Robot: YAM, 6 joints.
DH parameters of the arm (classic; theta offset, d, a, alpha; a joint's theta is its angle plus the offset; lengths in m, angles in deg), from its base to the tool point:
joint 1: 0 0.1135 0.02 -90
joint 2: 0 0 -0.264 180
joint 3: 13.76 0 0.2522 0
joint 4: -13.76 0 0.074 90
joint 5: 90 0 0 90
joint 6: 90 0.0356 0 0
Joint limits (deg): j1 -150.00..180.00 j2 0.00..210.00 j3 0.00..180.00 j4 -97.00..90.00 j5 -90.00..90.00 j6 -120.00..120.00
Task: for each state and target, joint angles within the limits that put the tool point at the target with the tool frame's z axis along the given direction. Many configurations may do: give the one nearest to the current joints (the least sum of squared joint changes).
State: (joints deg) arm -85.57 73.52 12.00 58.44 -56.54 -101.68
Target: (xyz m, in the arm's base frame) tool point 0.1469 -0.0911 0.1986 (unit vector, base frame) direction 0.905 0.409 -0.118
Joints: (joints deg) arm -42.65 49.91 14.96 18.05 -66.05 -101.68
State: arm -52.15 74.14 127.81 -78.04 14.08 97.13
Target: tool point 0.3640 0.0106 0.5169 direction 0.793 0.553 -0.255
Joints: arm -1.55 105.35 137.44 -50.24 -35.05 97.13
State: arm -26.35 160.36 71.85 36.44 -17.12 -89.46
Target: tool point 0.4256 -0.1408 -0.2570 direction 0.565 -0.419 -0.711
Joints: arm -17.25 192.72 111.47 34.28 13.45 -89.46
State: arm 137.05 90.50 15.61 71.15 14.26 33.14
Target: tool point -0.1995 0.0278 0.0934 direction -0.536 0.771 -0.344
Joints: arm 179.89 89.81 9.16 48.03 50.35 33.14
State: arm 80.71 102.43 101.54 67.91 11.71 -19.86
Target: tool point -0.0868 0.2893 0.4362 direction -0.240 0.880 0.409
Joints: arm 106.88 74.83 66.31 32.68 1.48 -19.86
